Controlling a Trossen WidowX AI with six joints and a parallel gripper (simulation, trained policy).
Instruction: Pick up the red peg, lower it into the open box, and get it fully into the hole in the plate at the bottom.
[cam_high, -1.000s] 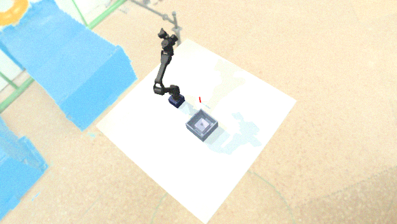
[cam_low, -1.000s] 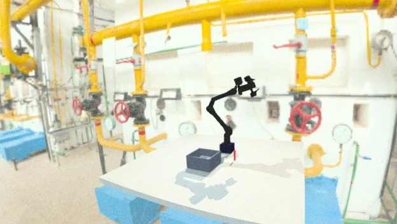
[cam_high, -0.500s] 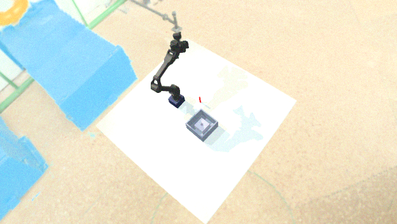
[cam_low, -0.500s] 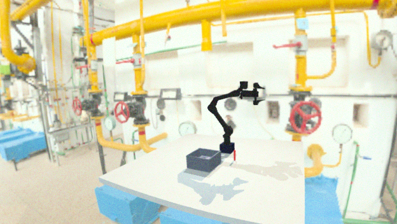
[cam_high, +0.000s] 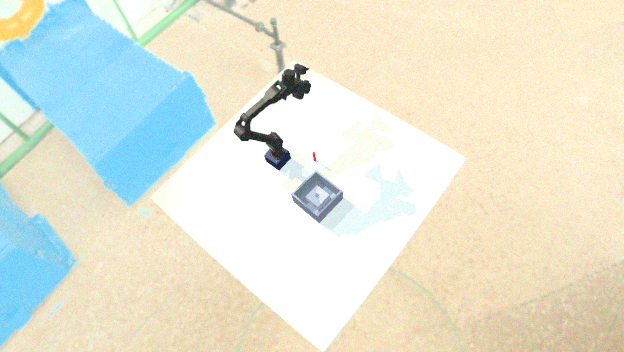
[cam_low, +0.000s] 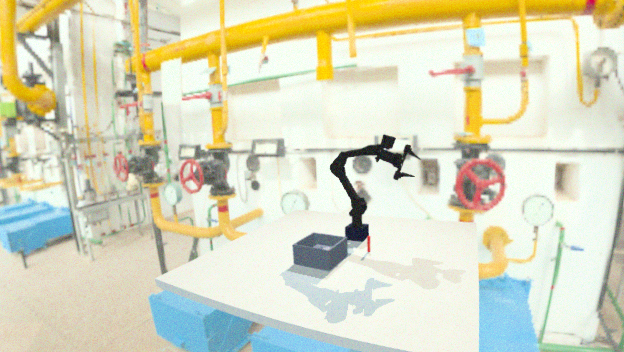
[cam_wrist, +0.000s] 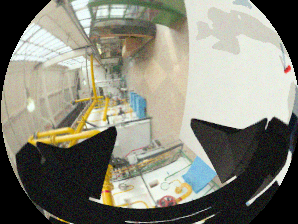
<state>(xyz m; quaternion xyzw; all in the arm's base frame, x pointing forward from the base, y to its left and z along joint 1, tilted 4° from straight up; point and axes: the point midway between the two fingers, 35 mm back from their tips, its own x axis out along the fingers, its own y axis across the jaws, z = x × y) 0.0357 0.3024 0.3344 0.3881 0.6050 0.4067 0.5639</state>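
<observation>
Right now my gripper tip is 360 mm above the red peg, 220 mm to the left of it and 160 mm short of it. The rest, counted from my gripper tip: grey box 410 mm to the right, 370 mm below, 320 mm ahead; plate 410 mm to the right, 350 mm below, 320 mm ahead.
</observation>
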